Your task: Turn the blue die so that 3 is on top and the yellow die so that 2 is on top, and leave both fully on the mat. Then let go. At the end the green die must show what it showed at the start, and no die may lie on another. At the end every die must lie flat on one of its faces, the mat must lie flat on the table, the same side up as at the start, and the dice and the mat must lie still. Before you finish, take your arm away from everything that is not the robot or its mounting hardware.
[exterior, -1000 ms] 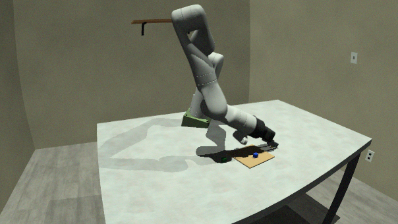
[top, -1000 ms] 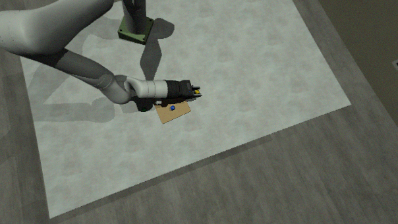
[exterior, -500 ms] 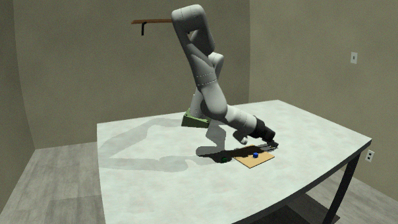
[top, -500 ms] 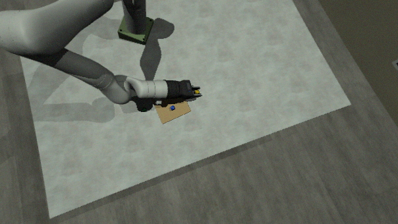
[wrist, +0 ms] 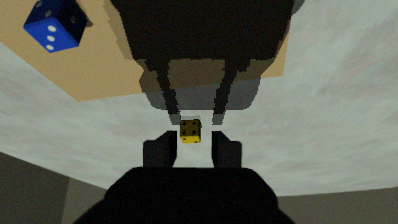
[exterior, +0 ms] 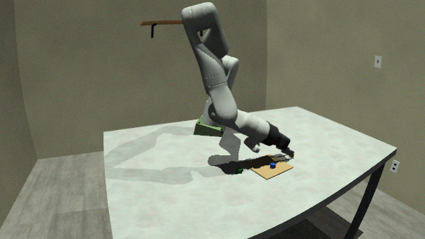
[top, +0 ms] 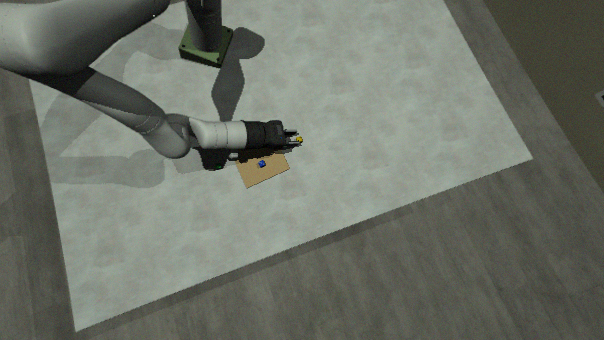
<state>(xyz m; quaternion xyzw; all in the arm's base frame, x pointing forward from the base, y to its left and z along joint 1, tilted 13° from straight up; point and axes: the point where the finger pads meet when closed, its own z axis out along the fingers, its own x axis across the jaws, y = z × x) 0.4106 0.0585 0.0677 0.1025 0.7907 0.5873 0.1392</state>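
The yellow die lies 2 cm to the left of my hand, 2 cm below it and 1 cm ahead of it. Also, from my hand: tan mat: 11 cm to the right, 3 cm below; then blue die: 11 cm to the right, 2 cm below, 2 cm ahead; then green die: 23 cm to the right, 4 cm behind, 2 cm below.
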